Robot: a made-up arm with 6 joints. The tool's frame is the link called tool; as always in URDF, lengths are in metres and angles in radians.
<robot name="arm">
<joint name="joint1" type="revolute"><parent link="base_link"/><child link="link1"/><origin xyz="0.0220 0.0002 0.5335" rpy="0.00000 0.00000 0.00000"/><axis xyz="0 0 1"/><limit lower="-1.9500" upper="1.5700"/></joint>
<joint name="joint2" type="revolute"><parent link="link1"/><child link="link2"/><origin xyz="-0.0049 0.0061 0.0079" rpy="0.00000 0.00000 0.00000"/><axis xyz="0.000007 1 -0.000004"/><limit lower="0.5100" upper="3.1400"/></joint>
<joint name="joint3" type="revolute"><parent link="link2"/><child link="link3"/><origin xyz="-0.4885 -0.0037 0.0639" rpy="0.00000 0.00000 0.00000"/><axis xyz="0.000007 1 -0.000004"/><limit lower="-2.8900" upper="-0.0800"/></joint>
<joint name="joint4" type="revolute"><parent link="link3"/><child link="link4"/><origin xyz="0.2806 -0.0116 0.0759" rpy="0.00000 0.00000 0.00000"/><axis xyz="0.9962 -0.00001 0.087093"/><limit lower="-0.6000" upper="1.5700"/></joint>
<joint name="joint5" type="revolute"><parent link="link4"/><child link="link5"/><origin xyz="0.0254 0.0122 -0.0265" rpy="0.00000 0.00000 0.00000"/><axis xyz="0.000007 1 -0.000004"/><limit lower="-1.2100" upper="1.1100"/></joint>
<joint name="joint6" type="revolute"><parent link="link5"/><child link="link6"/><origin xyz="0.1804 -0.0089 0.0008" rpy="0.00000 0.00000 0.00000"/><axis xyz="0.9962 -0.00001 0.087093"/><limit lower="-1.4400" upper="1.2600"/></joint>
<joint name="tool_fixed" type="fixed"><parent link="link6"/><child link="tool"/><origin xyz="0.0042 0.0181 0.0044" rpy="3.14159 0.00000 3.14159"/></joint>
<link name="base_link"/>
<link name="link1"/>
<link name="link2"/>
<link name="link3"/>
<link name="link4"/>
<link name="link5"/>
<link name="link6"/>
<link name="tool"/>
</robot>
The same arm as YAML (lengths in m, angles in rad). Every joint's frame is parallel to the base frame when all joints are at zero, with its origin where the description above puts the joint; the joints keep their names.
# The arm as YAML. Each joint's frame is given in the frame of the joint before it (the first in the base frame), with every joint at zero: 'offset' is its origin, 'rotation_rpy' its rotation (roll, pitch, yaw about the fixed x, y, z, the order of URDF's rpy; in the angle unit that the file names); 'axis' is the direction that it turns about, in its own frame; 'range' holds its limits. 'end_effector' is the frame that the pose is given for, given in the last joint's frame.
length_unit: m
angle_unit: rad
chain:
  - id: joint1
    offset: [0.022, 0.0002, 0.5335]
    rotation_rpy: [0.0, 0.0, 0.0]
    axis: "+z"
    range: [-1.95, 1.57]
  - id: joint2
    offset: [-0.0049, 0.0061, 0.0079]
    rotation_rpy: [0.0, 0.0, 0.0]
    axis: "+y"
    range: [0.51, 3.14]
  - id: joint3
    offset: [-0.4885, -0.0037, 0.0639]
    rotation_rpy: [0.0, 0.0, 0.0]
    axis: "+y"
    range: [-2.89, -0.08]
  - id: joint4
    offset: [0.2806, -0.0116, 0.0759]
    rotation_rpy: [0.0, 0.0, 0.0]
    axis: [0.9962, 0.0, 0.0871]
    range: [-0.6, 1.57]
  - id: joint5
    offset: [0.0254, 0.0122, -0.0265]
    rotation_rpy: [0.0, 0.0, 0.0]
    axis: "+y"
    range: [-1.21, 1.11]
  - id: joint6
    offset: [0.1804, -0.0089, 0.0008]
    rotation_rpy: [0.0, 0.0, 0.0]
    axis: [0.9962, 0.0, 0.0871]
    range: [-1.44, 1.26]
end_effector:
  offset: [0.0042, 0.0181, 0.0044]
  rotation_rpy: [3.1416, 0.0, 3.1416]

